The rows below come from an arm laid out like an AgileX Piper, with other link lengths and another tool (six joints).
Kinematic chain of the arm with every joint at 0, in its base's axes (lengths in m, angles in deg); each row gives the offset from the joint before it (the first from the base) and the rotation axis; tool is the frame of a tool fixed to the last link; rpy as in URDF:
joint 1: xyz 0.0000 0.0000 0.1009 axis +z
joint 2: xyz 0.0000 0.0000 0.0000 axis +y
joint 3: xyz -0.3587 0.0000 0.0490 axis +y
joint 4: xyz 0.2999 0.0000 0.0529 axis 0.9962 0 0.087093
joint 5: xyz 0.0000 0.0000 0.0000 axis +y
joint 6: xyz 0.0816 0.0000 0.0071 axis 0.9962 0 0.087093
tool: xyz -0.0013 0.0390 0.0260 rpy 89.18 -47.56 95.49
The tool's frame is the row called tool.
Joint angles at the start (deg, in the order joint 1, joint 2, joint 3, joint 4, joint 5, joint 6):
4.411, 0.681, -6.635, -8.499, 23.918, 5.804
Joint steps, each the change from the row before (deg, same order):
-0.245, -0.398, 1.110, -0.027, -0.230, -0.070
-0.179, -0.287, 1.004, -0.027, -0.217, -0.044
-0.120, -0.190, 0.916, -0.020, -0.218, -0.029
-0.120, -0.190, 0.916, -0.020, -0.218, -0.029
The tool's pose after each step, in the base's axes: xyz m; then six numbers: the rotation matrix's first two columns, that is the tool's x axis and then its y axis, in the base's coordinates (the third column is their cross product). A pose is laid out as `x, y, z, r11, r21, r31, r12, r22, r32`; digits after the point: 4 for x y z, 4 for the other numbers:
0.0212, 0.0365, 0.2362, 0.1529, 0.7100, 0.6874, 0.2805, -0.6982, 0.6587
0.0221, 0.0366, 0.2299, 0.1607, 0.7109, 0.6847, 0.2845, -0.6976, 0.6576
0.0229, 0.0367, 0.2241, 0.1678, 0.7117, 0.6822, 0.2893, -0.6970, 0.6561
0.0237, 0.0367, 0.2184, 0.1748, 0.7125, 0.6796, 0.2940, -0.6965, 0.6546

